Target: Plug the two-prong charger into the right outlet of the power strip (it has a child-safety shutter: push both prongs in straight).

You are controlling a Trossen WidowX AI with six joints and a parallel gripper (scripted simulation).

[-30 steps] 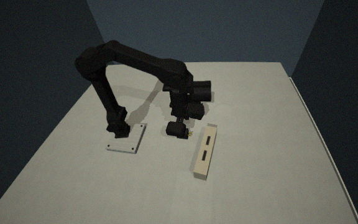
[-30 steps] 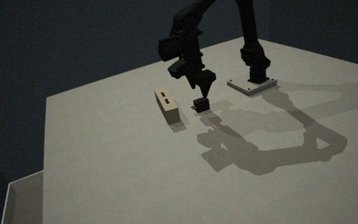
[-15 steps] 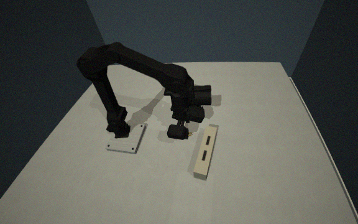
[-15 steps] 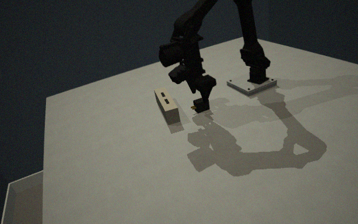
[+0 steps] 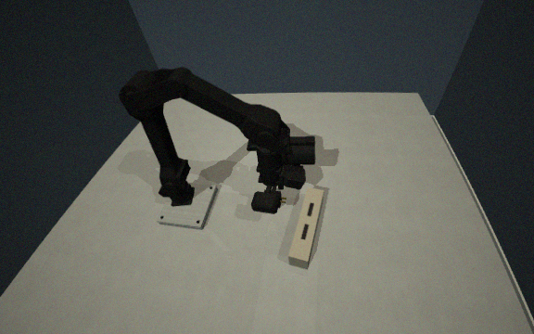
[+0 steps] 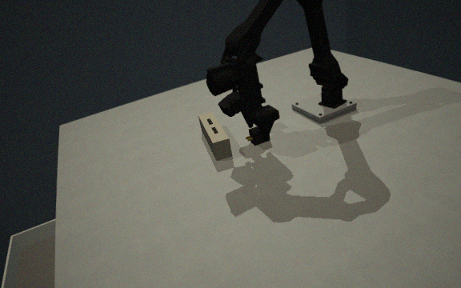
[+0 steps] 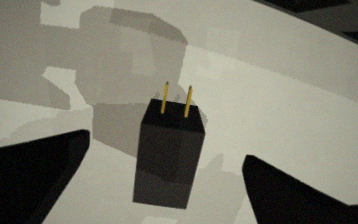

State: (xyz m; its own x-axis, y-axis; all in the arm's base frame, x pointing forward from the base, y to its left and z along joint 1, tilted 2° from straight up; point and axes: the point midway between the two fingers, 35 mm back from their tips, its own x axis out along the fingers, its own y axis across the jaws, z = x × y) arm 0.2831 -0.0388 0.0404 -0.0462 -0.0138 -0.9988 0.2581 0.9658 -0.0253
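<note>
My gripper tip is 1 cm short of the dark two-prong charger and 1 cm above it.
</note>
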